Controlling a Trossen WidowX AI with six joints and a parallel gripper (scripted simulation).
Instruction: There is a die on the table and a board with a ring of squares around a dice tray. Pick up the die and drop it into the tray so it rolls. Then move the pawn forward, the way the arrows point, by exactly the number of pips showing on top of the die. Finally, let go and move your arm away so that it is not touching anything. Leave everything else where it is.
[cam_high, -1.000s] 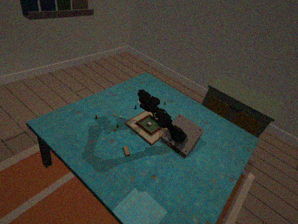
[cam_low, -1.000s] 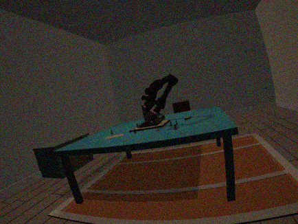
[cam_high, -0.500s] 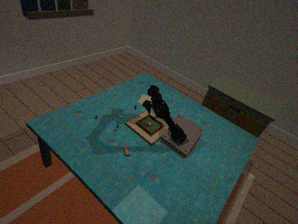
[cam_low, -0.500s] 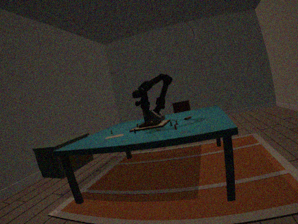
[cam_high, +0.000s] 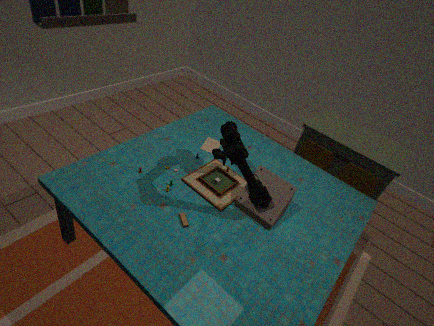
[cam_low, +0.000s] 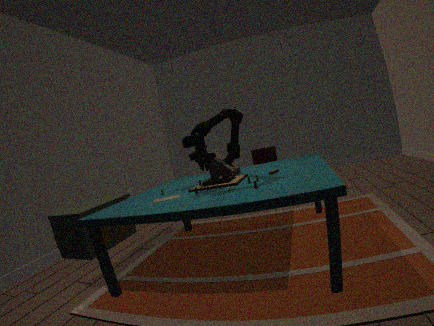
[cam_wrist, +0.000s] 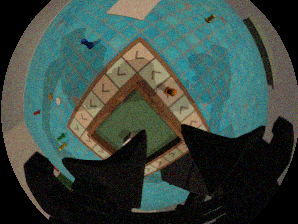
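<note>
Now: the orange pawn 10 mm ahead of my gripper tip, 40 mm to the right of it and 60 mm below it. Round my gripper tip: grey die (80 mm to the left, 60 mm below); green dice tray (70 mm to the left, 80 mm below); white card (220 mm ahead, 190 mm to the right, 90 mm below).
</note>
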